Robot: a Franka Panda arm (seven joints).
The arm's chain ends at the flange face. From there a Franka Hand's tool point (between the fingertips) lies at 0.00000 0.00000 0.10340 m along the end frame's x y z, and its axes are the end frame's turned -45 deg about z.
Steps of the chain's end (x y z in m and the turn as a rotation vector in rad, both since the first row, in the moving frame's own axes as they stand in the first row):
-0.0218 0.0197 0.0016 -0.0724 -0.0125 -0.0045
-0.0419 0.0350 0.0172 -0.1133 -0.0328 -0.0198
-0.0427 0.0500 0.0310 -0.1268 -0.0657 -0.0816
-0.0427 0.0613 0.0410 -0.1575 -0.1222 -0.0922
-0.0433 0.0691 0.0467 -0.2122 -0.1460 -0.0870
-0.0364 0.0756 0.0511 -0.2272 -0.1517 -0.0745
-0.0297 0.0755 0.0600 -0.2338 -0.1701 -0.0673
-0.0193 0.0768 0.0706 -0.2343 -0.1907 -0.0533
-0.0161 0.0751 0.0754 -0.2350 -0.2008 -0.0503
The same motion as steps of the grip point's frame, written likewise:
-0.0355 0.0029 0.0013 -0.0424 -0.0600 -0.0045
-0.0650 0.0011 0.0165 -0.0569 -0.1033 -0.0198
-0.0794 0.0102 0.0299 -0.0432 -0.1361 -0.0816
-0.0937 0.0167 0.0390 -0.0250 -0.1978 -0.0922
-0.1051 0.0242 0.0433 -0.0468 -0.2533 -0.0870
-0.1063 0.0342 0.0473 -0.0534 -0.2679 -0.0745
-0.1033 0.0380 0.0557 -0.0450 -0.2856 -0.0673
-0.0985 0.0446 0.0659 -0.0308 -0.3005 -0.0533
-0.0958 0.0450 0.0705 -0.0242 -0.3082 -0.0503

